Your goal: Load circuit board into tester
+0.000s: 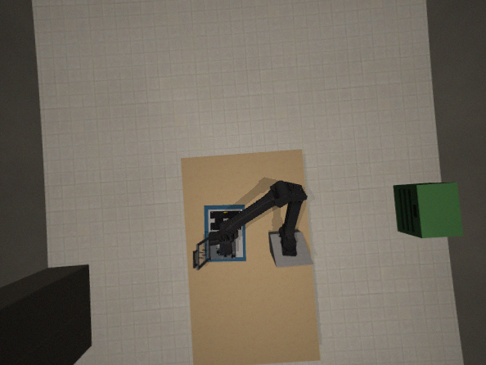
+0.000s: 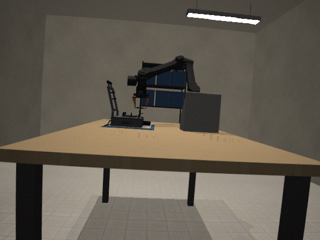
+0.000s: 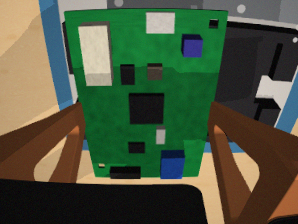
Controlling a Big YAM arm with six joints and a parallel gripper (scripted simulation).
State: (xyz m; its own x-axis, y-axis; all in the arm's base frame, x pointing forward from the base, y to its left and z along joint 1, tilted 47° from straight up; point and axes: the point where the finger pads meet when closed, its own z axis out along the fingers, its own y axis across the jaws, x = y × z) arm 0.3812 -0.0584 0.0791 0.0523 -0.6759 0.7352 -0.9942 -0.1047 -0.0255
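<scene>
Right now the dark pin plate is 5 cm ahead of my hand, 14 cm to the left of it and 5 cm below it. Also, from my hand: green circuit board right at my hand; black latch hook 2 cm behind, 19 cm to the left, 4 cm below; tester lid 17 cm ahead, 13 cm to the left, 6 cm above.
</scene>
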